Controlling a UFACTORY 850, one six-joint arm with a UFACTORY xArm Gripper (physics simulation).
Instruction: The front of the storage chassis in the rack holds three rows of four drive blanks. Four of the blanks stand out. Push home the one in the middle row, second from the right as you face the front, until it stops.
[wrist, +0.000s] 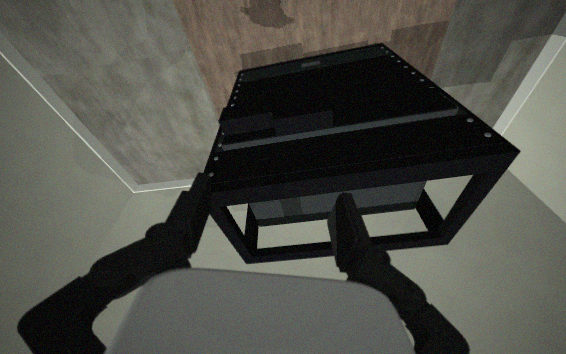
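The black rack (425, 167) fills the middle and right of the wrist view, with a row of small round screws down each side of its dark, screw-lined face. A thin grey bar (340, 130) crosses that face. The face is very dark, and neither the storage chassis nor its drive blanks can be made out, so which blanks stand out cannot be told. My gripper (274, 198) is open and empty. Its left finger shows over the rack's left corner, and its right finger shows over the open frame at the near end. The distance from the fingers to the rack cannot be told.
A grey panel or box (390, 196) shows through the rack's open frame. The brown wood surface (330, 27) lies beyond the rack, with shadows on it. Mottled grey floor (125, 90) lies to the left, and pale walls meet it at white edges left and right.
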